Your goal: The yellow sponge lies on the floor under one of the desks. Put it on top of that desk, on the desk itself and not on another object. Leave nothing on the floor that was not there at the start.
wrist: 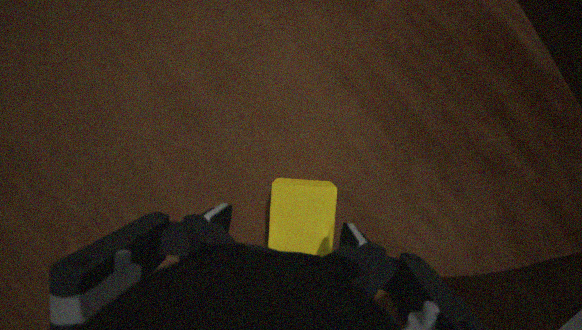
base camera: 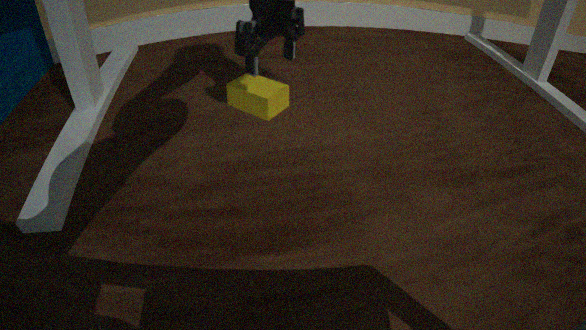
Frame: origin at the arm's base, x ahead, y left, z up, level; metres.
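Seen in the pictures: gripper, between the fingertips: (wrist: 285, 225) (base camera: 272, 66).
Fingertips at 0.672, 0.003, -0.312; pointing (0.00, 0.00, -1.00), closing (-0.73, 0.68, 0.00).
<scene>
Offsets run from my fingertips to a thing's top centre, as dx, dy, dz. "pt": to the spot under its first point.
The yellow sponge {+0.004, +0.027, -0.040} (base camera: 260, 97) (wrist: 302, 215) lies flat on the wooden floor between the two white desk legs. My gripper (base camera: 272, 62) (wrist: 285, 225) is open and empty, pointing down above the sponge. In the wrist view the sponge shows between the fingertips, nearer the right one, with its long sides running roughly along the view's upright direction. The near end of the sponge is hidden behind the gripper's body in that view. The desk top does not show in either view.
A white desk leg with a long foot {pt -0.067, +0.383, -0.059} (base camera: 82, 125) stands at the left; another white leg {pt +0.193, -0.797, +0.056} (base camera: 545, 45) stands at the right. A white baseboard (base camera: 380, 16) runs along the wall behind. A blue object (base camera: 22, 65) is at the far left. Dark shadows fall on the floor.
</scene>
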